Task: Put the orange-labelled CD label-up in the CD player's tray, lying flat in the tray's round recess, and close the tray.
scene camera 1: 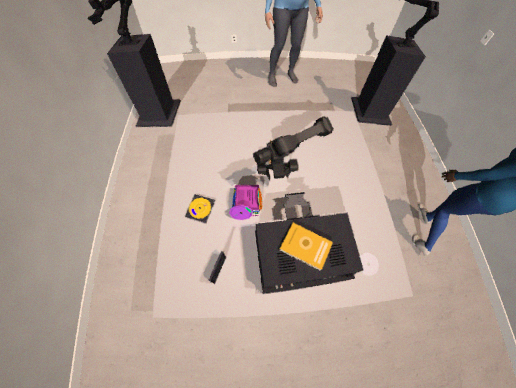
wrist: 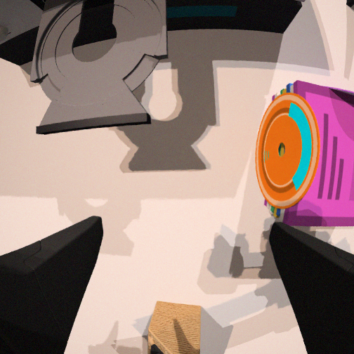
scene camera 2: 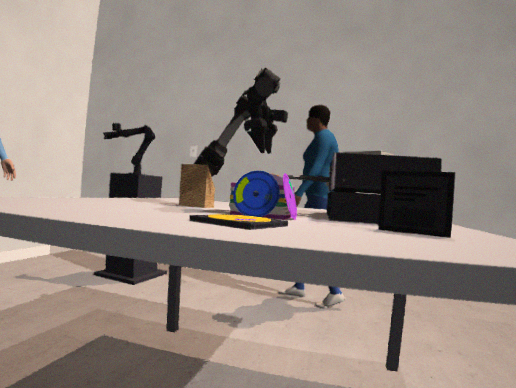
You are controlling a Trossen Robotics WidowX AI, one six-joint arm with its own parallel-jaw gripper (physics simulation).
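Places are measured from the arm's base along level axes (x ahead, y left, z up), in millimetres.
Pixels of known places: gripper, fingertip midpoint: [scene camera 1: 278, 178] [scene camera 2: 266, 153]; arm's base, origin of the base link: [scene camera 2: 199, 177].
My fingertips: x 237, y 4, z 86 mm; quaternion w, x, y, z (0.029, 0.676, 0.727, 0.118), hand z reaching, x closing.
Observation:
Ahead of a thing's pixels: the offset from my fingertips to its top centre.
The orange-labelled CD {dz -71, dx +51, dy -84 mm} [wrist: 290, 167] [scene camera 1: 260, 201] stands tilted on edge against one side of the stack of CD cases {dz -105, dx +54, dy -153 mm} [wrist: 330, 200] [scene camera 1: 247, 195], its orange label with a cyan arc facing outward. The grey disc tray {dz -59, dx +165, dy +109 mm} [wrist: 65, 107] [scene camera 2: 312, 178] extends out of the black CD player [wrist: 255, 20] [scene camera 1: 270, 235]; its round recess holds no disc. My gripper [wrist: 189, 230] [scene camera 2: 266, 150] is open and empty, high above the table. In the wrist view the tray is beyond the left finger and the CD beyond the right finger.
A purple disc {dz -73, dx +134, dy -178 mm} [scene camera 1: 240, 214] and a blue disc {dz -71, dx +57, dy -221 mm} [scene camera 2: 256, 200] lean on the stack's other sides. A flat black case with a yellow disc {dz -177, dx +98, dy -407 mm} [scene camera 1: 200, 205] lies beside it. A wooden block [wrist: 175, 322] [scene camera 2: 195, 185], a black upright panel {dz -63, dx +420, dy -267 mm} [scene camera 2: 417, 220] and an orange case {dz +19, dx +332, dy +120 mm} [scene camera 1: 295, 245] on the player also show.

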